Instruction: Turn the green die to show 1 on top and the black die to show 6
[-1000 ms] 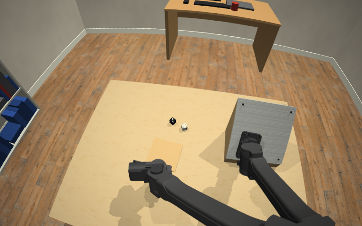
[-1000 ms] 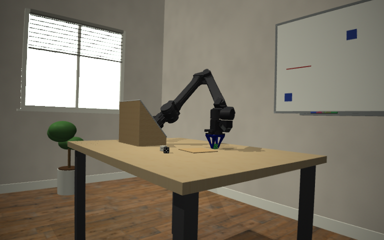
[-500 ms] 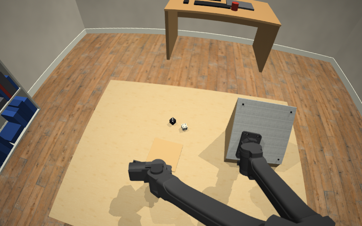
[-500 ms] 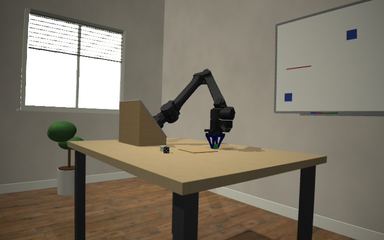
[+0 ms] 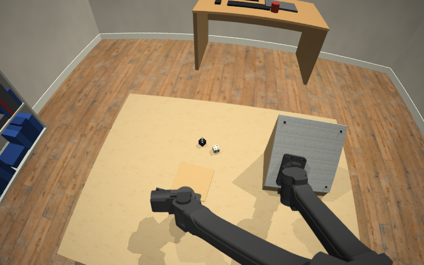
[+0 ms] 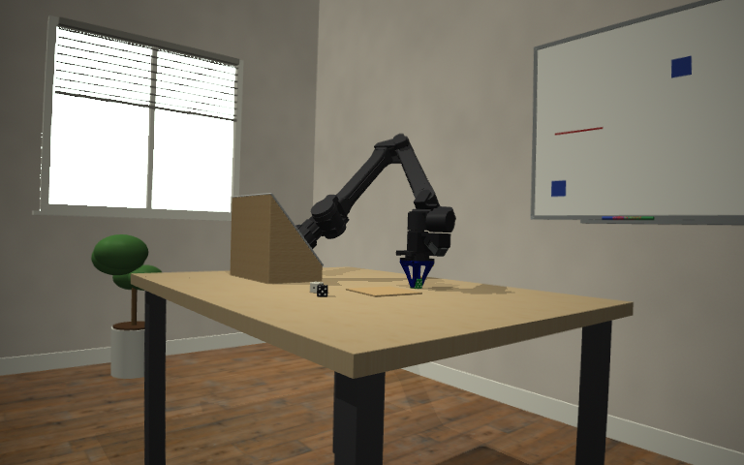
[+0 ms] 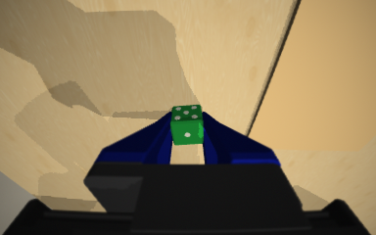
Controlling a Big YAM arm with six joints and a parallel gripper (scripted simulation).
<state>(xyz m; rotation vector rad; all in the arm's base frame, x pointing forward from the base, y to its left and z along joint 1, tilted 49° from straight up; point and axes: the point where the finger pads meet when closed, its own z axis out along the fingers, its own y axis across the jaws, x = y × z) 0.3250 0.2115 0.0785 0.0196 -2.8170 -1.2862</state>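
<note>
The tan mat is 3 cm ahead of my hand, 13 cm to the right of it and 1 cm below it. The rest, counted from my hand: black die (3 cm ahead, 31 cm to the right); then white die (4 cm behind, 29 cm to the right); then green die (right at my hand).
</note>
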